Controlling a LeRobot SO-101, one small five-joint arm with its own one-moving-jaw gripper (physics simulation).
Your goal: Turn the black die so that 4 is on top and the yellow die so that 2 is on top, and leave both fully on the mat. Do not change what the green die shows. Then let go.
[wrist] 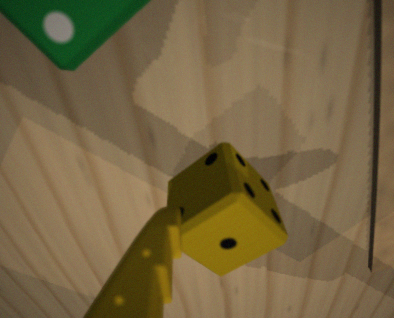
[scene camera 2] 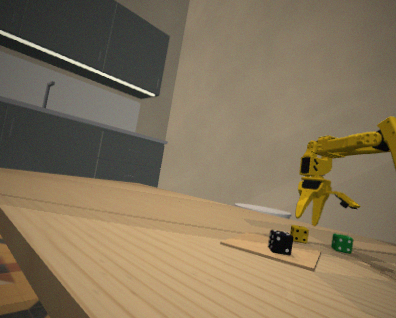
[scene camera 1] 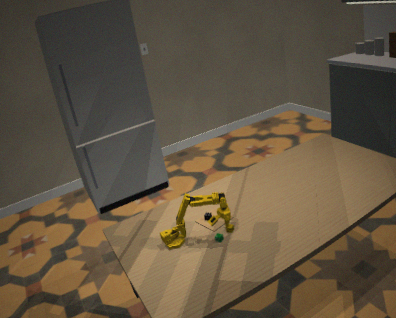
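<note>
What I can see is a mat (scene camera 2: 304, 257). I can see a yellow die (wrist: 229, 217) too.
</note>
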